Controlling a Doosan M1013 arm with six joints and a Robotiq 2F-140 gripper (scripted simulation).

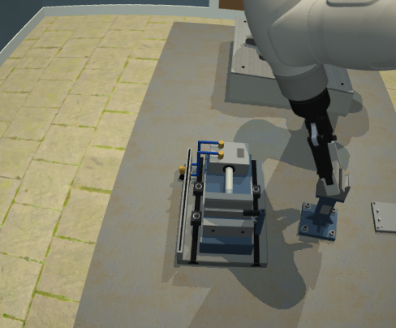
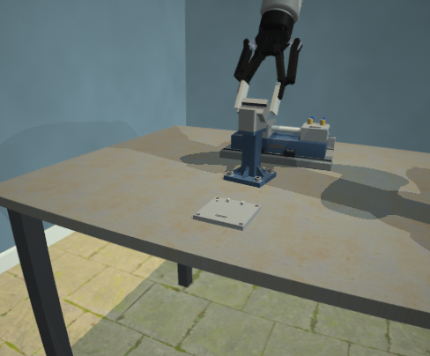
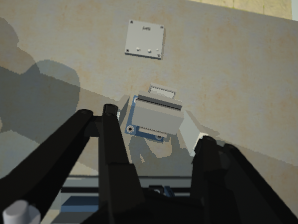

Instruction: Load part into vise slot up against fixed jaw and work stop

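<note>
Right now the part is 20 mm to the left of my hand, 20 mm below it and 10 mm ahead of it. Round my hand: work stop 160 mm to the right, 90 mm below, 40 mm ahead; moving jaw 210 mm to the right, 100 mm below, 10 mm ahead; blue pedestal 120 mm below, 10 mm to the left, 10 mm ahead.
</note>
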